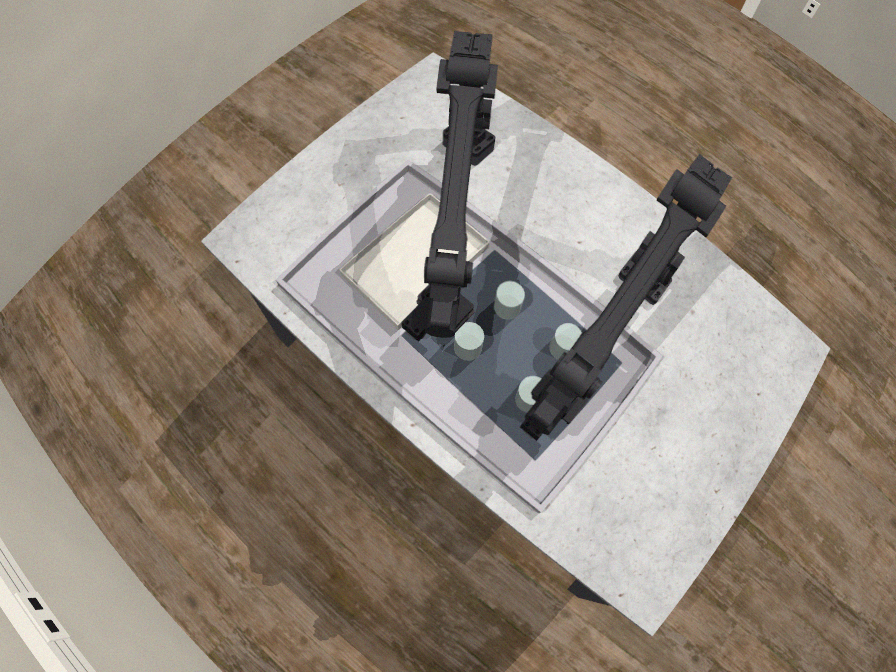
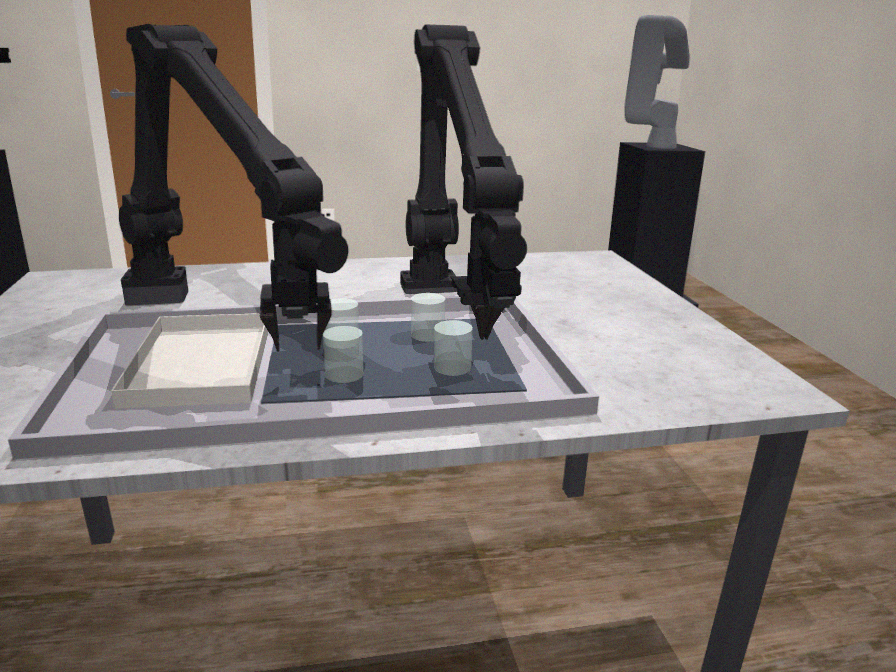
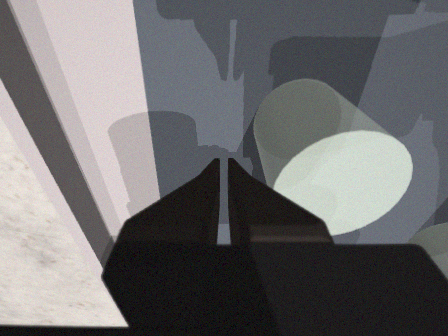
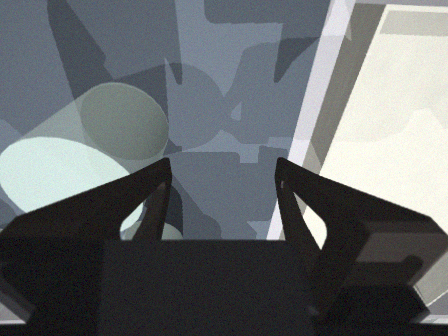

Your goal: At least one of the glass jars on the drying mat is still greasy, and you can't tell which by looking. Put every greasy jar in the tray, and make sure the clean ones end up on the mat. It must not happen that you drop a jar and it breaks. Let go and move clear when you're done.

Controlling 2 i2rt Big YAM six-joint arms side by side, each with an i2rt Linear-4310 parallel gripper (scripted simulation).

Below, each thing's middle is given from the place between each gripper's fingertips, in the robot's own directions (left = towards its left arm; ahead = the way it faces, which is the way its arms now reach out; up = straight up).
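Cream tray [image 2: 217, 352]: from my right hand [image 2: 298, 349], 170 mm to the right, 80 mm behind, 50 mm below. Dark drying mat [image 1: 513, 349]: from my right hand, 150 mm to the left, 70 mm behind, 60 mm below.
My left gripper [image 2: 483, 338]: 150 mm left of the dark drying mat, 60 mm past it, 60 mm above it. Cream tray: from my left hand, 470 mm to the right, 70 mm behind, 50 mm below.
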